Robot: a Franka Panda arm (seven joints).
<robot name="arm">
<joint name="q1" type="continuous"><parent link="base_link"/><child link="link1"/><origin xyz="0 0 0.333" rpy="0 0 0"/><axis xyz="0 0 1"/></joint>
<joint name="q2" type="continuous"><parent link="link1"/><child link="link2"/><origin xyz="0 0 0" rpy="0 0 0"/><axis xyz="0 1 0"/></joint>
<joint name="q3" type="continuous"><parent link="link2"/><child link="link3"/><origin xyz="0 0 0.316" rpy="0 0 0"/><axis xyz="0 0 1"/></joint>
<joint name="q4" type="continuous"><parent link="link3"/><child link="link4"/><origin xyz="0.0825 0 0" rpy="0 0 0"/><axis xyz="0 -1 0"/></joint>
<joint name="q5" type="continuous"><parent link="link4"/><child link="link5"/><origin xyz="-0.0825 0 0.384" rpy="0 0 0"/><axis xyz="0 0 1"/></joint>
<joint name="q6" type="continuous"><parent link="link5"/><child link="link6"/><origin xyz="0 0 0" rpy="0 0 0"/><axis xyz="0 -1 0"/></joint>
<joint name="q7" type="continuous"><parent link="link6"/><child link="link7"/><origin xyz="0.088 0 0" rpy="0 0 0"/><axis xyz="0 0 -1"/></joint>
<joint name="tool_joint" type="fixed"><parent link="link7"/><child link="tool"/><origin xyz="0 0 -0.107" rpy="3.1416 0 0"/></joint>
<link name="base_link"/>
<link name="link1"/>
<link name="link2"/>
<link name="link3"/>
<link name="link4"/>
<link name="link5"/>
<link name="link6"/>
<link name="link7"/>
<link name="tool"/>
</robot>
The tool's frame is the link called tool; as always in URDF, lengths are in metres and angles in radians. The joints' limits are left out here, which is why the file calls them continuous.
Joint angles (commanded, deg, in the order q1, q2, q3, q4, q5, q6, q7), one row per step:
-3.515 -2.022 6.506 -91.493 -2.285 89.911 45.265
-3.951 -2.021 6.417 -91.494 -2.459 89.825 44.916
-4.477 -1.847 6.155 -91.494 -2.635 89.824 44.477
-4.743 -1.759 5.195 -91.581 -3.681 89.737 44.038
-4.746 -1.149 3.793 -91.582 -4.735 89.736 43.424
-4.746 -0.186 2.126 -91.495 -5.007 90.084 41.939
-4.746 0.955 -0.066 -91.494 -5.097 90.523 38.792
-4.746 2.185 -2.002 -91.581 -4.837 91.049 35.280
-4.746 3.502 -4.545 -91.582 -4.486 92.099 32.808
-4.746 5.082 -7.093 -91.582 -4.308 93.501 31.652
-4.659 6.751 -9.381 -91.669 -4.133 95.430 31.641
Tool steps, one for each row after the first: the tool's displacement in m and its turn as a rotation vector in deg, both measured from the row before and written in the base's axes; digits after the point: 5 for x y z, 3 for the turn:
0.00007 -0.00533 -0.00013 -0.178 0.095 -0.182
0.00113 -0.00791 -0.00162 -0.157 0.189 -0.351
0.00039 -0.01380 -0.00154 -1.013 0.265 -0.797
0.00284 -0.01579 -0.00564 -0.964 0.658 -0.790
0.00471 -0.01697 -0.00795 -0.157 0.659 -0.154
0.00458 -0.02175 -0.01040 0.067 0.977 0.983
0.00446 -0.01865 -0.01205 0.437 1.059 1.592
0.00411 -0.02440 -0.01153 0.340 0.427 -0.019
0.00450 -0.02492 -0.01366 -0.052 0.267 -1.291
0.00516 -0.02173 -0.01456 -0.320 -0.148 -2.032

